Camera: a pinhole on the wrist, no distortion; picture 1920 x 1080 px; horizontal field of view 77.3 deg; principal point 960.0 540.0 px. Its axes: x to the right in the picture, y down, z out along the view. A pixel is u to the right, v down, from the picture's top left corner.
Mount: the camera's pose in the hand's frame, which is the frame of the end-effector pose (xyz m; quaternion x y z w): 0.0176 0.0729 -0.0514 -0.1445 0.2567 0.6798 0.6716
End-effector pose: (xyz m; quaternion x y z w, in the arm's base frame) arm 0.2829 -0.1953 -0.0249 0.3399 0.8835 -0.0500 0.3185
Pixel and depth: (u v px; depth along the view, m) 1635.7 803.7 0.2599
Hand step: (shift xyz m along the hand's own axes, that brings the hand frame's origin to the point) -0.0084 0.3387 0.0930
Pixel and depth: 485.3 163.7 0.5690
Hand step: 0.2907 0.1871 0.5130
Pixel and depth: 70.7 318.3 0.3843
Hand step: 0.1607 0.0404 0.4093
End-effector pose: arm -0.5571 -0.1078 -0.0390 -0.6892 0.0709 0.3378 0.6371
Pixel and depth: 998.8 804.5 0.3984
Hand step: -0.0107 0.3031 0.2845
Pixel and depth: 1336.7 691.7 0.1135
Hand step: 0.0183 0.1649 0.0253
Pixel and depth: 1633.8 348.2 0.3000
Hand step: 0.1000 0.3755 0.0980
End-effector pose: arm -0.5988 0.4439 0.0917 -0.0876 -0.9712 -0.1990 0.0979
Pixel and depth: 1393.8 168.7 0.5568
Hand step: 0.2590 0.5383 0.2732
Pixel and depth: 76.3 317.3 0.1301
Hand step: 0.0661 0.0624 0.1042
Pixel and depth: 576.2 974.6 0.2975
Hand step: -0.0393 0.1583 0.2626
